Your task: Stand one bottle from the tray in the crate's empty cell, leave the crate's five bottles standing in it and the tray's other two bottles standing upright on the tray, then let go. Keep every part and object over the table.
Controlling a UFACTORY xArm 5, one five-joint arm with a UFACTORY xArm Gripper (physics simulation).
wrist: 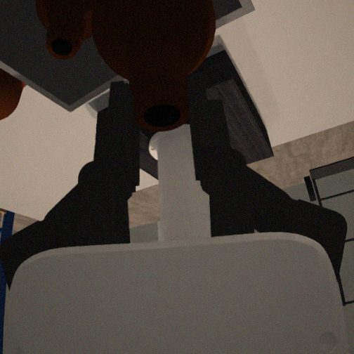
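My gripper (160, 97) is shut on the neck of a dark brown bottle (154, 42), at the top middle of the wrist view, with its dark mouth between the fingers. The bottle's base is hidden. A second brown bottle (65, 22) shows at the upper left, close beside the held one and over a grey, rimmed container (35, 62). I cannot tell whether this is the crate or the tray. Part of another orange-brown bottle (7, 96) shows at the left edge, outside that container's near rim. The cells and the height of the held bottle's base cannot be made out.
The pale table top (300, 65) shows on both sides. A dark grained block (240, 117) lies beyond the right finger, and a white column (182, 195) shows between the fingers. A black-framed grey unit (340, 195) is at the right, and a blue upright (6, 250) at the left edge.
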